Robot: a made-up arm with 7 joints. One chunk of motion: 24 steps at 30 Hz.
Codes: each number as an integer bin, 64 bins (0 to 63) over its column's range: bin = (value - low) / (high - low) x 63, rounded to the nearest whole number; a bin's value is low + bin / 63 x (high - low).
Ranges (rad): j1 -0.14..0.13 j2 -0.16..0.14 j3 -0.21..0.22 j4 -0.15..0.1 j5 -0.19..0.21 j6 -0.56..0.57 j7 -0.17..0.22
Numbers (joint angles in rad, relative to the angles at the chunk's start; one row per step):
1: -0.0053 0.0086 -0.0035 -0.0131 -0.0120 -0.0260 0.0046
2: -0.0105 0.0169 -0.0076 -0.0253 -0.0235 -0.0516 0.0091
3: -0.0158 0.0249 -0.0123 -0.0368 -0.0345 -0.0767 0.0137
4: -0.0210 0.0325 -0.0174 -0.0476 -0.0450 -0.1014 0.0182
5: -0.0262 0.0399 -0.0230 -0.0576 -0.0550 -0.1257 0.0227
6: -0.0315 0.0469 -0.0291 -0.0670 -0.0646 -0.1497 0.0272
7: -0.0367 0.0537 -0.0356 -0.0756 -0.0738 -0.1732 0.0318
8: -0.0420 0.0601 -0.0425 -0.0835 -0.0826 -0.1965 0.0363
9: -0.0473 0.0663 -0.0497 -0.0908 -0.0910 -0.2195 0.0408
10: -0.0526 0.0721 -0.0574 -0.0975 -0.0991 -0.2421 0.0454
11: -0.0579 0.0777 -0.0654 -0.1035 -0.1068 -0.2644 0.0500
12: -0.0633 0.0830 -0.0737 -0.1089 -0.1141 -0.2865 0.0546
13: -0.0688 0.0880 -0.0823 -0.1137 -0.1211 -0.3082 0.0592
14: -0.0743 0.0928 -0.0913 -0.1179 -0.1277 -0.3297 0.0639
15: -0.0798 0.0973 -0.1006 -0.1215 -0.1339 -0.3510 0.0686
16: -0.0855 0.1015 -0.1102 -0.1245 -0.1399 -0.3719 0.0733
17: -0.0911 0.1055 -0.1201 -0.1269 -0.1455 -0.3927 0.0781
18: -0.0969 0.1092 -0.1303 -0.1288 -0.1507 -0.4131 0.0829
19: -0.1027 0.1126 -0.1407 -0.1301 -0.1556 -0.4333 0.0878
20: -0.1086 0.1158 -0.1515 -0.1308 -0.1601 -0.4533 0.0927
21: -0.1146 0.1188 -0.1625 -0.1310 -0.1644 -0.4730 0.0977
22: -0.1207 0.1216 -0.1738 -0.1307 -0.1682 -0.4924 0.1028
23: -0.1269 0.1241 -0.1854 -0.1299 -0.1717 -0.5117 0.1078
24: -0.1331 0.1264 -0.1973 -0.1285 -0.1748 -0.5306 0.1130
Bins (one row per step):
1: 31 35 30 34 28 30 28
2: 30 37 30 31 26 28 29
3: 29 39 29 29 24 27 30
4: 28 40 28 26 23 26 30
5: 27 42 27 23 21 24 31
6: 25 43 27 21 20 23 32
7: 24 45 26 19 18 22 33
8: 23 46 25 17 17 20 33
9: 22 48 23 15 16 19 34
10: 20 49 22 13 14 18 35
11: 19 50 21 12 13 16 36
12: 18 51 20 10 12 15 36
13: 17 52 19 9 11 14 37
14: 15 53 17 8 10 13 38
15: 14 54 16 7 9 12 39
16: 13 55 15 6 8 10 39
17: 11 56 13 6 7 9 40
18: 10 57 12 5 6 8 41
19: 9 57 10 5 5 7 42
20: 7 58 9 5 5 6 42
21: 6 59 7 5 4 5 43
22: 5 59 5 5 3 4 44
23: 3 60 4 5 3 3 45
24: 2 60 2 5 2 2 46

